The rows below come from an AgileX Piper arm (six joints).
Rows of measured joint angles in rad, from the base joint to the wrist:
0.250, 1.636, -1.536, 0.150, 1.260, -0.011
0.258, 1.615, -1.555, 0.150, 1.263, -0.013
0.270, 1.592, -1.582, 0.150, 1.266, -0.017
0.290, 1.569, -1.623, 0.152, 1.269, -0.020
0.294, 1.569, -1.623, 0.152, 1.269, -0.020
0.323, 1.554, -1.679, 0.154, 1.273, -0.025
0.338, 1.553, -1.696, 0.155, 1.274, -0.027
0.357, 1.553, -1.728, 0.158, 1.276, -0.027
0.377, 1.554, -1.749, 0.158, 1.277, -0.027
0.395, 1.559, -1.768, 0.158, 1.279, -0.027
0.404, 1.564, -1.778, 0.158, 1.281, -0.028
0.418, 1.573, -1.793, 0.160, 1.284, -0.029
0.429, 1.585, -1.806, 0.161, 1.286, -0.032
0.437, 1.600, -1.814, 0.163, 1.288, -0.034
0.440, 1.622, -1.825, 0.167, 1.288, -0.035
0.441, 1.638, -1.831, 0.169, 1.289, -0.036
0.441, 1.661, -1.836, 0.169, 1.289, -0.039
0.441, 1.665, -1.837, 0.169, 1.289, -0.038
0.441, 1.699, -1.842, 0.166, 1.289, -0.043
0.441, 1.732, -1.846, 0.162, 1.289, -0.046
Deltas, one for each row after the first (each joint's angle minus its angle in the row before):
0.008, -0.021, -0.019, 0.000, 0.003, -0.002
0.012, -0.023, -0.027, 0.000, 0.003, -0.004
0.020, -0.023, -0.041, 0.002, 0.003, -0.003
0.004, 0.000, 0.000, 0.000, 0.000, 0.000
0.029, -0.015, -0.056, 0.002, 0.004, -0.005
0.015, -0.001, -0.017, 0.001, 0.001, -0.002
0.019, 0.000, -0.032, 0.003, 0.002, 0.000
0.020, 0.001, -0.021, 0.000, 0.001, 0.000
0.018, 0.005, -0.019, 0.000, 0.002, 0.000
0.009, 0.005, -0.010, 0.000, 0.002, -0.001
0.014, 0.009, -0.015, 0.002, 0.003, -0.001
0.011, 0.012, -0.013, 0.001, 0.002, -0.003
0.008, 0.015, -0.008, 0.002, 0.002, -0.002
0.003, 0.022, -0.011, 0.004, 0.000, -0.001
0.001, 0.016, -0.006, 0.002, 0.001, -0.001
0.000, 0.023, -0.005, 0.000, 0.000, -0.003
0.000, 0.004, -0.001, 0.000, 0.000, 0.001
0.000, 0.034, -0.005, -0.003, 0.000, -0.005
0.000, 0.033, -0.004, -0.004, 0.000, -0.003

